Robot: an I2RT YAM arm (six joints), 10 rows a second.
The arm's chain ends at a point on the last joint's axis. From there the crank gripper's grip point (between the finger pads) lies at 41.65 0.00 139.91 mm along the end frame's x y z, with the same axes.
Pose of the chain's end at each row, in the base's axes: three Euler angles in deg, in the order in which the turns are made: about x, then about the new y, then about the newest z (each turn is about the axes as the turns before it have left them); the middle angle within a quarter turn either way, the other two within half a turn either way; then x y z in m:
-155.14 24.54 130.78 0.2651 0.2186 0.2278
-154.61 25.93 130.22 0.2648 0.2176 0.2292
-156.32 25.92 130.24 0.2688 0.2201 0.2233
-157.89 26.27 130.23 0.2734 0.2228 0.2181
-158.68 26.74 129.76 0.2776 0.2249 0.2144
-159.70 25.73 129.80 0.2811 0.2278 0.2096
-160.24 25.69 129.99 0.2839 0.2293 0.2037
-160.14 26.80 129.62 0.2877 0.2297 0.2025
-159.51 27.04 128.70 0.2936 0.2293 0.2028
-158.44 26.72 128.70 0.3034 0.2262 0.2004
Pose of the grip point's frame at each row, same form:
-155.14 24.54 130.78 0.2985 0.2482 0.0888
-154.61 25.93 130.22 0.3018 0.2479 0.0913
-156.32 25.92 130.24 0.3058 0.2462 0.0845
-157.89 26.27 130.23 0.3112 0.2450 0.0789
-158.68 26.74 129.76 0.3168 0.2449 0.0752
-159.70 25.73 129.80 0.3178 0.2455 0.0694
-160.24 25.69 129.99 0.3204 0.2458 0.0633
-160.14 26.80 129.62 0.3271 0.2460 0.0629
-159.51 27.04 128.70 0.3340 0.2466 0.0636
-158.44 26.72 128.70 0.3430 0.2462 0.0613

